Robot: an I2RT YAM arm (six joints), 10 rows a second.
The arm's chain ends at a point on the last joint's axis. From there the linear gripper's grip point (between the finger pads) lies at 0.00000 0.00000 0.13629 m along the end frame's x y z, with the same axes.
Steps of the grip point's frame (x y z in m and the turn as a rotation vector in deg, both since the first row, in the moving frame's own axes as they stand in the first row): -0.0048, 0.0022, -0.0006, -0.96, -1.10, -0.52; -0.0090, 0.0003, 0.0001, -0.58, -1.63, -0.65; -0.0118, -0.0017, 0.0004, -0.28, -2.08, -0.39; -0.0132, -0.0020, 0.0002, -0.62, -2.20, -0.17; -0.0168, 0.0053, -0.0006, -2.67, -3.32, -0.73; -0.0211, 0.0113, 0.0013, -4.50, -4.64, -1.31; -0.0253, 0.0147, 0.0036, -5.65, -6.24, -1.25
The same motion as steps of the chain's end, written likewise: -0.0022, -0.0001, -0.0006, -0.96, -1.10, -0.52; -0.0051, -0.0011, 0.0002, -0.58, -1.63, -0.65; -0.0069, -0.0024, 0.0005, -0.28, -2.08, -0.39; -0.0080, -0.0035, 0.0003, -0.62, -2.20, -0.17; -0.0090, -0.0011, -0.0002, -2.67, -3.32, -0.73; -0.0102, 0.0005, 0.0022, -4.50, -4.64, -1.31; -0.0107, 0.0011, 0.0051, -5.65, -6.24, -1.25
